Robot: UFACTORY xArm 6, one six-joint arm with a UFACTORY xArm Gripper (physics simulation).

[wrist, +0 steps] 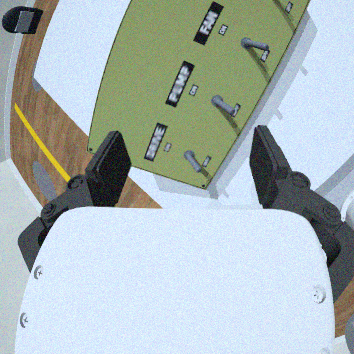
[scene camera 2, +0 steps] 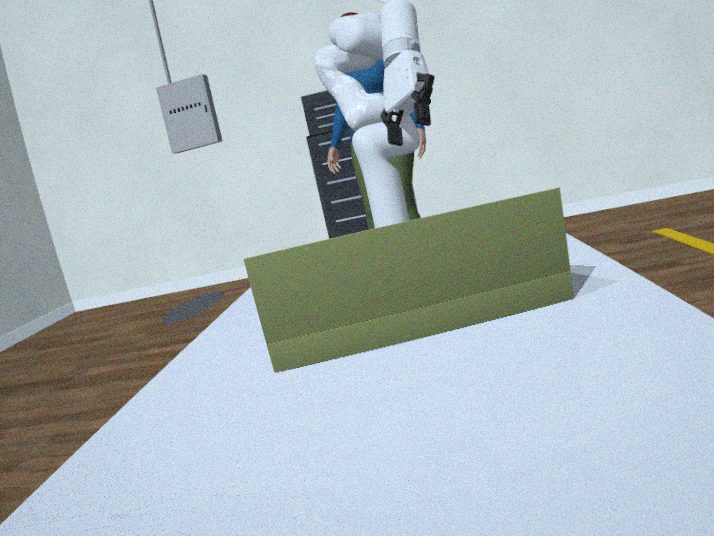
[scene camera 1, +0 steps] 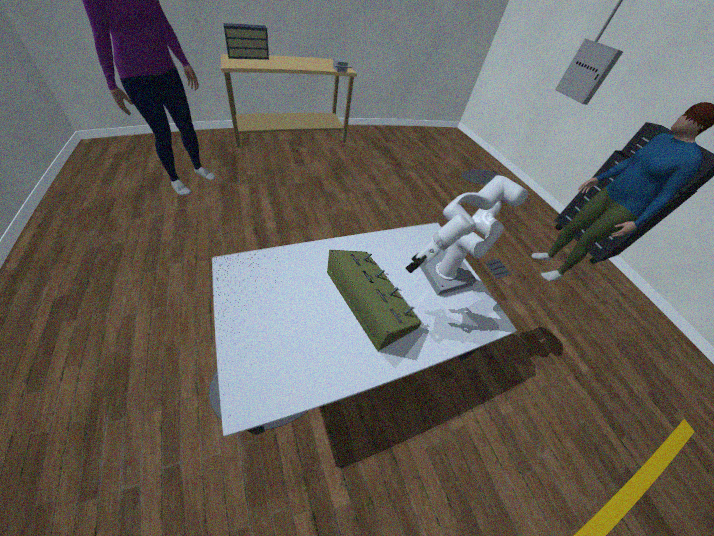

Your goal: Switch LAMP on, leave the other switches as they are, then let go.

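Note:
An olive green switch box stands on the white table. In the wrist view, the FAN lever and PUMP lever lean away from their ON plates. A third lever, near the box's end, leans the same way; its label is blurred. A fourth switch is mostly cut off at the top edge. No label can be read as LAMP. My gripper is open and empty, raised above the table between box and arm base.
The arm base stands on the table beside the box's lever side. A person in blue stands behind the arm, near a dark cabinet. Another person and a wooden bench are farther back.

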